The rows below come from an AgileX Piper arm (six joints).
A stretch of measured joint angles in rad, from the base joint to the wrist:
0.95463, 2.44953, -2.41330, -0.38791, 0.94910, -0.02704
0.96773, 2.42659, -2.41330, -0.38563, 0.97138, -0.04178
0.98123, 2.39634, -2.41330, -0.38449, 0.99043, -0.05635
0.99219, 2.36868, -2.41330, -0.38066, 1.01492, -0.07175
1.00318, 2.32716, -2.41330, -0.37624, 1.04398, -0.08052
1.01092, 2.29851, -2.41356, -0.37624, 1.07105, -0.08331
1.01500, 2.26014, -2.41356, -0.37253, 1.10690, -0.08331
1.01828, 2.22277, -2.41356, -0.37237, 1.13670, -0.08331
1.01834, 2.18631, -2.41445, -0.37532, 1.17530, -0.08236
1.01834, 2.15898, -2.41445, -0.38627, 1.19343, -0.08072
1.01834, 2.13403, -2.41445, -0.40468, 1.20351, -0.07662
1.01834, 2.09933, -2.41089, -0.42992, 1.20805, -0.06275
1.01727, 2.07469, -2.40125, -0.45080, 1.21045, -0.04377
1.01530, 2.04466, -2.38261, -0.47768, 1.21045, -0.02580
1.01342, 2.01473, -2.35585, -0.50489, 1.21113, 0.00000
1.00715, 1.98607, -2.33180, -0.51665, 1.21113, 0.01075
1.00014, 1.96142, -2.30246, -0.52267, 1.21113, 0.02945
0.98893, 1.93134, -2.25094, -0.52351, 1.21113, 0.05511
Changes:
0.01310, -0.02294, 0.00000, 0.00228, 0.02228, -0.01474
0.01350, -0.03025, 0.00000, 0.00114, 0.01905, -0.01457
0.01096, -0.02766, 0.00000, 0.00383, 0.02449, -0.01540
0.01099, -0.04152, 0.00000, 0.00442, 0.02906, -0.00877
0.00774, -0.02865, -0.00026, 0.00000, 0.02707, -0.00279
0.00408, -0.03837, 0.00000, 0.00371, 0.03585, 0.00000
0.00328, -0.03737, 0.00000, 0.00016, 0.02980, 0.00000
0.00006, -0.03646, -0.00089, -0.00295, 0.03860, 0.00095
0.00000, -0.02733, 0.00000, -0.01095, 0.01813, 0.00164
0.00000, -0.02495, 0.00000, -0.01841, 0.01008, 0.00410
0.00000, -0.03470, 0.00356, -0.02524, 0.00454, 0.01387
-0.00107, -0.02464, 0.00964, -0.02088, 0.00240, 0.01898
-0.00197, -0.03003, 0.01864, -0.02688, 0.00000, 0.01797
-0.00188, -0.02993, 0.02676, -0.02721, 0.00068, 0.02580
-0.00627, -0.02866, 0.02405, -0.01176, 0.00000, 0.01075
-0.00701, -0.02465, 0.02934, -0.00602, 0.00000, 0.01870
-0.01121, -0.03008, 0.05152, -0.00084, 0.00000, 0.02566

